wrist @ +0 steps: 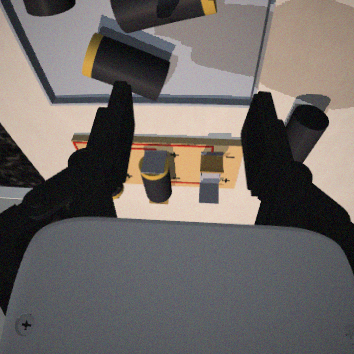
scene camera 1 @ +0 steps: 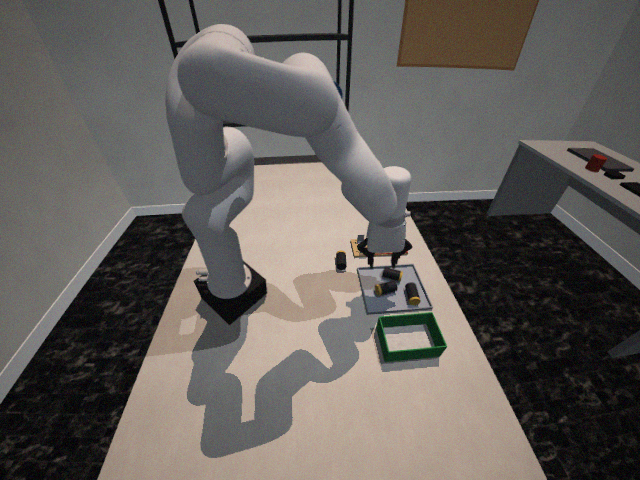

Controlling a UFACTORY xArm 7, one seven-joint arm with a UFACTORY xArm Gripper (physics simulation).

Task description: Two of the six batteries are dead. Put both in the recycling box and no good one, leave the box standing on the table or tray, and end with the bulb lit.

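Places are measured from the arm's base along level axes (x back, y down, z right), in centimetres.
Pixels of known places: gripper, fingertip midpoint: [wrist: 190, 107] [scene camera 1: 381, 265]; arm's base, origin of the base link: [scene camera 1: 229, 280].
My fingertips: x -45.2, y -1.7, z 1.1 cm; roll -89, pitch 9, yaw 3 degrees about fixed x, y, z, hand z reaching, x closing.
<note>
For each thing: its top centre in the pictures, then the offset to it from my fingertips. "pt": a spot on its surface instead. Level surfaces: height alone.
- tray, middle of its top: [wrist: 128, 9] [scene camera 1: 392, 285] dx -4.7, dy +9.0, dz +1.3 cm
- loose battery, middle of its top: [wrist: 301, 151] [scene camera 1: 341, 256] dx +9.8, dy +6.8, dz -11.7 cm
- circuit board, surface spot: [wrist: 189, 174] pt dx -1.8, dy +9.2, dz -19.6 cm
- battery end, surface spot: [wrist: 118, 191] pt dx -10.8, dy +6.4, dz -19.6 cm
- green recycling box, middle of its top: [scene camera 1: 411, 331] dx -2.9, dy +4.2, dz +19.7 cm
- table, its level: dy +10.2 cm
My gripper [scene camera 1: 383, 265] [wrist: 190, 107] is open and empty, above the strip between the tray and the circuit board. The tray [scene camera 1: 371, 303] [wrist: 220, 62] holds three black batteries with yellow ends: one nearest the board [scene camera 1: 392, 274] [wrist: 131, 66], another [scene camera 1: 386, 288] [wrist: 150, 14] and a third [scene camera 1: 412, 291] [wrist: 49, 6]. A loose battery [scene camera 1: 340, 259] [wrist: 307, 130] is on the table beside the board. The circuit board [scene camera 1: 355, 249] [wrist: 189, 174] has a battery [wrist: 158, 186] in its middle holder; its right holder in the wrist view is empty. Another battery end [wrist: 118, 191] shows behind the left finger. The bulb is hidden.
The green recycling box [scene camera 1: 413, 354] stands upright on the table [scene camera 1: 330, 423], empty, on the near side of the tray. The robot base [scene camera 1: 230, 304] stands at the left. A side desk [scene camera 1: 542, 148] with a red cup [scene camera 1: 596, 163] is at the right. A black rack [scene camera 1: 297, 37] stands behind.
</note>
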